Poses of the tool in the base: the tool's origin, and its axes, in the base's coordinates. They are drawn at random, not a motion.
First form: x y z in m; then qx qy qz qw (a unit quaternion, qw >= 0).
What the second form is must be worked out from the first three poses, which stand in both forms.
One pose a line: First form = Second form
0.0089, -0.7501, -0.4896, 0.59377, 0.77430, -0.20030, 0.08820 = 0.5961, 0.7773, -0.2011, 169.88, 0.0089, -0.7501, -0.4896
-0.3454, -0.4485, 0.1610, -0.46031, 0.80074, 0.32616, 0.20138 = -0.4699, 0.8175, 0.3330, 156.76, -0.3454, -0.4485, 0.1610
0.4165, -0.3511, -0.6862, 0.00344, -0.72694, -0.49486, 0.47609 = 0.0039, -0.8266, -0.5627, 123.14, 0.4165, -0.3511, -0.6862
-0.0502, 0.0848, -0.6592, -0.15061, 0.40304, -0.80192, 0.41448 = -0.1655, 0.4429, -0.8812, 131.03, -0.0502, 0.0848, -0.6592
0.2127, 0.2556, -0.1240, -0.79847, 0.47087, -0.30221, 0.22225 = -0.8190, 0.4829, -0.3100, 154.32, 0.2127, 0.2556, -0.1240
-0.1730, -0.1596, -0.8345, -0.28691, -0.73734, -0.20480, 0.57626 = -0.3511, -0.9022, -0.2506, 109.62, -0.1730, -0.1596, -0.8345
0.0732, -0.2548, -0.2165, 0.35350, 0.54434, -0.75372, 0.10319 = 0.3554, 0.5473, -0.7578, 168.15, 0.0732, -0.2548, -0.2165
